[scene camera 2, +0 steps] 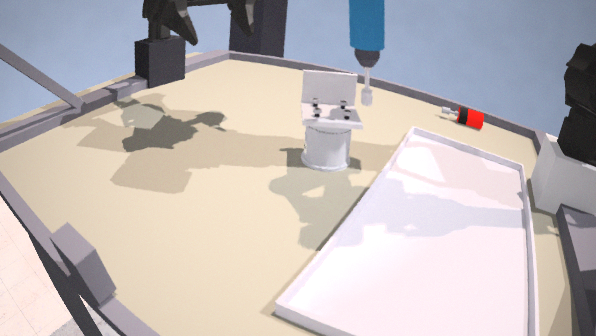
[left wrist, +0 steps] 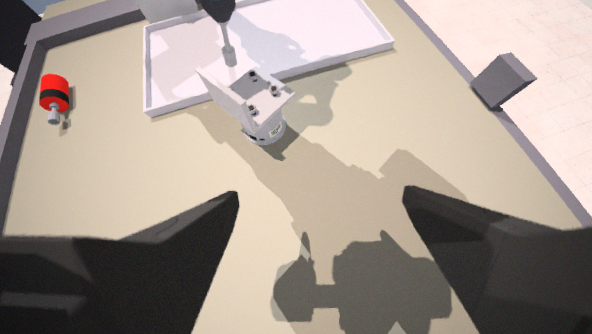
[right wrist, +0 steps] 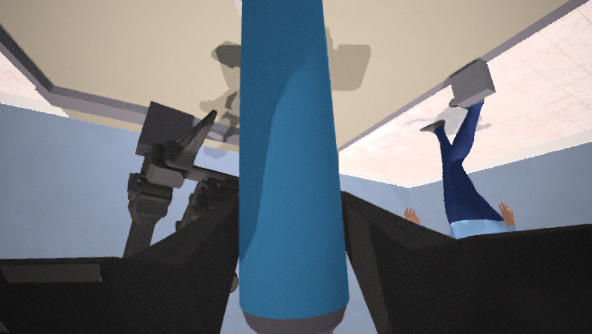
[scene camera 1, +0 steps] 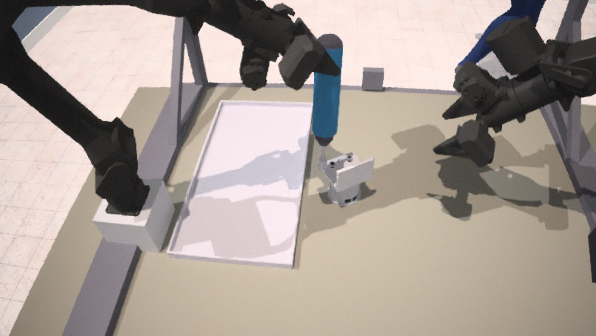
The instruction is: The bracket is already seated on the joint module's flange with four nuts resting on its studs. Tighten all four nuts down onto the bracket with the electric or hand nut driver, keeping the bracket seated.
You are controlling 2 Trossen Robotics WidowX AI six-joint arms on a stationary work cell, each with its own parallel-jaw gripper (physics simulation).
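Places are measured from the left arm's base along level axes (x ahead, y left, z up), in centimetres.
Pixels of known places: left gripper, fingertip midpoint: (scene camera 2: pixel 224 39) (left wrist: pixel 319 196) (scene camera 1: pixel 439 133); right gripper, fingertip midpoint: (right wrist: pixel 289 203) (scene camera 1: pixel 334 66); left arm's base, origin of the base link: (scene camera 2: pixel 159 38); right arm's base, origin of the base link: (scene camera 2: pixel 577 153) (scene camera 1: pixel 128 200).
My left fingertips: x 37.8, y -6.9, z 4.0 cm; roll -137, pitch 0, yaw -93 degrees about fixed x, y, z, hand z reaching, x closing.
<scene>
For each thing: its top centre in the pictures, then the offset to it from my left fingertips.
- round joint module, middle of its top: (scene camera 2: pixel 331 105) (left wrist: pixel 252 90) (scene camera 1: pixel 345 166) dx +14.7, dy +5.7, dz -7.3 cm
- blue electric nut driver, middle of its top: (scene camera 1: pixel 326 40) dx +18.2, dy +6.1, dz +17.8 cm
- driver's socket, middle of its top: (scene camera 2: pixel 368 67) (left wrist: pixel 218 21) (scene camera 1: pixel 323 146) dx +18.3, dy +7.7, dz -1.5 cm
- red hand nut driver, middle of its top: (scene camera 2: pixel 463 107) (left wrist: pixel 43 94) dx +22.6, dy +41.3, dz -11.3 cm
- shallow white tray, middle of its top: (scene camera 2: pixel 458 208) (scene camera 1: pixel 249 167) (left wrist: pixel 258 30) dx +34.0, dy +6.4, dz -13.1 cm
- grey block, middle of its top: (scene camera 2: pixel 72 239) (right wrist: pixel 474 99) (left wrist: pixel 517 66) (scene camera 1: pixel 373 69) dx +17.0, dy -28.2, dz -9.0 cm
The white bracket (scene camera 1: pixel 355 174) (scene camera 2: pixel 330 86) (left wrist: pixel 227 102) sits on the round joint module (scene camera 1: pixel 344 194) (scene camera 2: pixel 327 147) (left wrist: pixel 265 135), its plate upright on one side. Several nuts, one of them a near nut (scene camera 2: pixel 317 112), stand on its flat part. My right gripper (scene camera 1: pixel 327 67) (right wrist: pixel 289 203) is shut on the blue electric nut driver (scene camera 1: pixel 327 110) (scene camera 2: pixel 367 25) (right wrist: pixel 290 150), held nearly upright. The driver's socket (scene camera 2: pixel 366 96) (left wrist: pixel 229 56) hangs beside the bracket, apart from it in scene camera 2. My left gripper (scene camera 1: pixel 439 133) (scene camera 2: pixel 222 38) (left wrist: pixel 319 196) is open and empty, away from the bracket.
The red hand nut driver (scene camera 2: pixel 474 118) (left wrist: pixel 54 87) lies near the table's edge. A shallow white tray (scene camera 1: pixel 230 260) (scene camera 2: pixel 527 225) (left wrist: pixel 345 57) lies beside the module. A grey block (scene camera 1: pixel 373 79) (scene camera 2: pixel 82 265) (left wrist: pixel 502 80) is at the table's border. A person (scene camera 1: pixel 505 30) (right wrist: pixel 462 185) stands beyond.
</scene>
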